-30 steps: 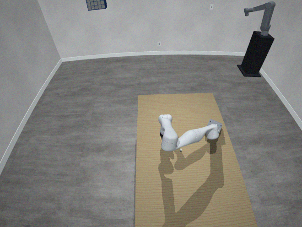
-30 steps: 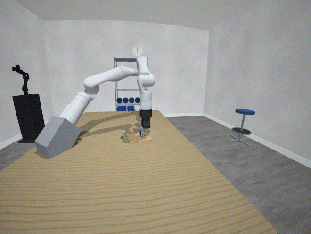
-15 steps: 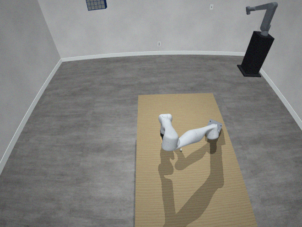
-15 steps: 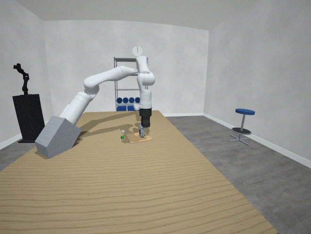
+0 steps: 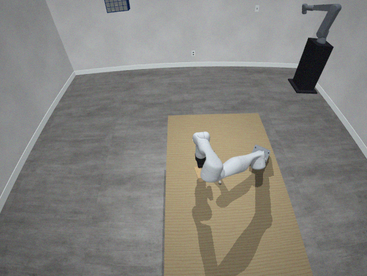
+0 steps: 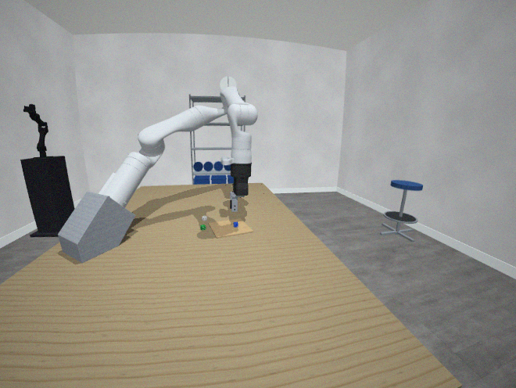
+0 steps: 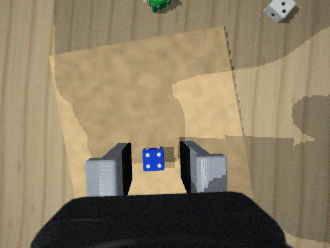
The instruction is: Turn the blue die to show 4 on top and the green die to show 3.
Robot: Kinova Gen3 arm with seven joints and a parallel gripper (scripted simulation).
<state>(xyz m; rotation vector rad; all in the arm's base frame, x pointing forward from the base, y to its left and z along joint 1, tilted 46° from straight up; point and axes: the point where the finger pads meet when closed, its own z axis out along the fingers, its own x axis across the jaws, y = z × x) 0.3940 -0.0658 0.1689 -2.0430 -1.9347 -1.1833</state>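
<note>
Now: hand 12 cm past the green die, 8 cm above it and 1 cm to the left of it. Round my hand: tan mat (9 cm below, 2 cm behind); then blue die (8 cm below, 1 cm ahead); then white die (12 cm behind, 9 cm to the left, 8 cm below).
</note>
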